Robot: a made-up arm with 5 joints. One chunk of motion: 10 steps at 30 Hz.
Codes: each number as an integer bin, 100 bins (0 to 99) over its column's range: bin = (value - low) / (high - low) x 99, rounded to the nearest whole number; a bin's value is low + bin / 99 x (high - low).
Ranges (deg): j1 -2..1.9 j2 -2.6..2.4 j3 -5..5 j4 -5.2..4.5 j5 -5.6..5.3
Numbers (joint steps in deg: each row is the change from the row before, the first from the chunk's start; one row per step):
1: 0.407 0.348 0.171 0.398 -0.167
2: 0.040 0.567 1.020 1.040 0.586
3: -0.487 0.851 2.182 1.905 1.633
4: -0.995 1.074 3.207 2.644 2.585
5: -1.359 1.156 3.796 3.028 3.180
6: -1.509 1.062 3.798 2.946 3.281
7: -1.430 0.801 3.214 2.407 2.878
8: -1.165 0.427 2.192 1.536 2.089
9: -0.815 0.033 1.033 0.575 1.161
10: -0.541 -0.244 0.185 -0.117 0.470
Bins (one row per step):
1: 61 58 51 57 49
2: 52 63 60 64 56
3: 38 68 71 73 66
4: 26 73 81 80 74
5: 16 74 87 84 80
6: 12 73 87 83 81
7: 14 67 81 78 77
8: 21 60 71 69 70
9: 30 52 60 59 61
10: 37 47 51 52 55

